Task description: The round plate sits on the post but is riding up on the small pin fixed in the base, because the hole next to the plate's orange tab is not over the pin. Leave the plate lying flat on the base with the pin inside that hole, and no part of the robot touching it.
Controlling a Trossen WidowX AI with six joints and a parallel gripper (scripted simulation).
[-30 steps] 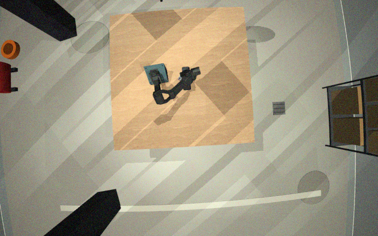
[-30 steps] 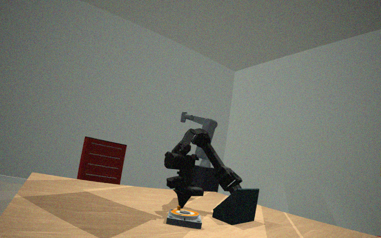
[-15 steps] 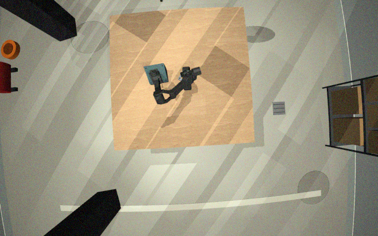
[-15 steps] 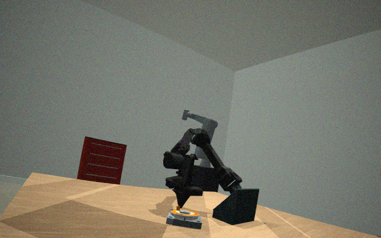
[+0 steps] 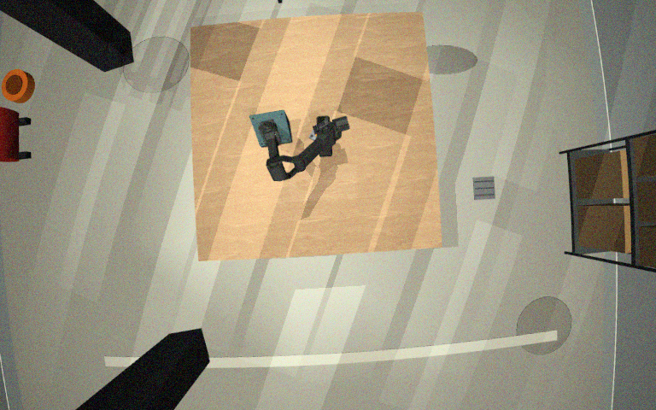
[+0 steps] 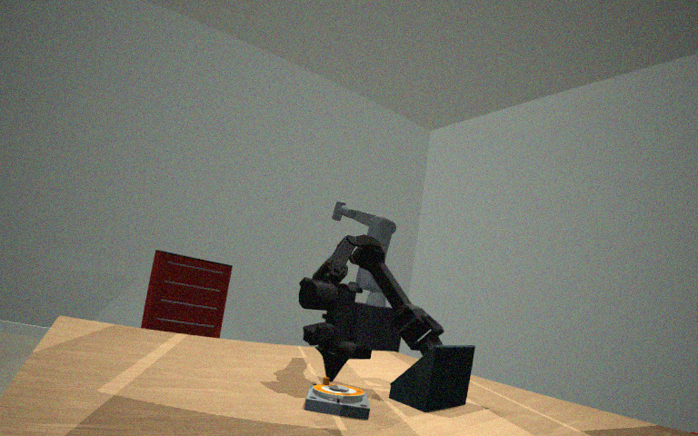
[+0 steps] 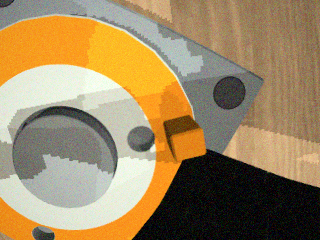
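Right now my gripper tip is 20 mm short of the square grey base, 50 mm to the right of it and 10 mm above it.
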